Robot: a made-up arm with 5 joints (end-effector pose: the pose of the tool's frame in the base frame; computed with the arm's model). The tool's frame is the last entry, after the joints.
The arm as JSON. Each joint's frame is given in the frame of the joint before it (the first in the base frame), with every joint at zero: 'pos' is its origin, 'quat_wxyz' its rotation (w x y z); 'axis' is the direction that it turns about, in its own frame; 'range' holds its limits. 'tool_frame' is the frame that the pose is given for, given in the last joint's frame.
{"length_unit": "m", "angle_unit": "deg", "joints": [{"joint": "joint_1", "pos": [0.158, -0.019, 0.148], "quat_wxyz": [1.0, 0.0, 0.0, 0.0], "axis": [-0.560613, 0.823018, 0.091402], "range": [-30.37, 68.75]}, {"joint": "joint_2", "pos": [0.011, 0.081, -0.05], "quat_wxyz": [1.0, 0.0, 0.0, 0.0], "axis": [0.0, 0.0, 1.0], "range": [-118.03, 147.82]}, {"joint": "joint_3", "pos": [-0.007, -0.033, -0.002], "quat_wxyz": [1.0, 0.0, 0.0, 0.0], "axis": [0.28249, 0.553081, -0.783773], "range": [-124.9, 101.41]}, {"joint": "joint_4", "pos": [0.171, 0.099, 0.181], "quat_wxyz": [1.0, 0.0, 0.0, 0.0], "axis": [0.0, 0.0, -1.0], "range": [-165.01, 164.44]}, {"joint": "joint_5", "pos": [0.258, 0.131, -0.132], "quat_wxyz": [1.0, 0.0, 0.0, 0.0], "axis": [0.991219, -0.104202, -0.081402], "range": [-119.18, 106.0]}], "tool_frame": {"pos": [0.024, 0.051, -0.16], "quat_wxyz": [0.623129, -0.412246, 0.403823, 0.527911]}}
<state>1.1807 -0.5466 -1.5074 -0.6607 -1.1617</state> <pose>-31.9 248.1 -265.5 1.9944 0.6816 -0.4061</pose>
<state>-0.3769 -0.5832 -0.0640 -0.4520 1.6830</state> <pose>627.4 237.5 430.1 -0.1921 -0.7158 1.2939</pose>
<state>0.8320 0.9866 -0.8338 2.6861 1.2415</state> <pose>433.5 61.7 4.6 0.0478 0.3600 0.3011</pose>
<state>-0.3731 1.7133 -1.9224 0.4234 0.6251</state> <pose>-248.2 -157.0 -163.2 -1.8765 1.0948 2.9397</pose>
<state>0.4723 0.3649 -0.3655 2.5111 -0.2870</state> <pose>267.2 -127.5 -23.3 -1.6508 1.2032 -1.9093</pose>
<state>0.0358 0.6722 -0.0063 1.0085 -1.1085</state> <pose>507.9 138.9 12.5 3.1049 0.7849 -1.8782</pose>
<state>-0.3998 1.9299 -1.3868 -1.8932 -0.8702</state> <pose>175.7 -54.5 -196.8 1.6832 0.7133 2.3463</pose>
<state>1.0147 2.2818 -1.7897 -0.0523 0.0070</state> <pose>-67.6 -380.2 350.9 -1.9287 -0.0028 -2.9958</pose>
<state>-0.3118 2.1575 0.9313 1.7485 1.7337</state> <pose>548.8 419.0 156.2 -0.1997 -0.2527 0.9324</pose>
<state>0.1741 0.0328 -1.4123 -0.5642 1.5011</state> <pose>-218.6 446.5 -66.6 -0.0115 0.4122 3.0957</pose>
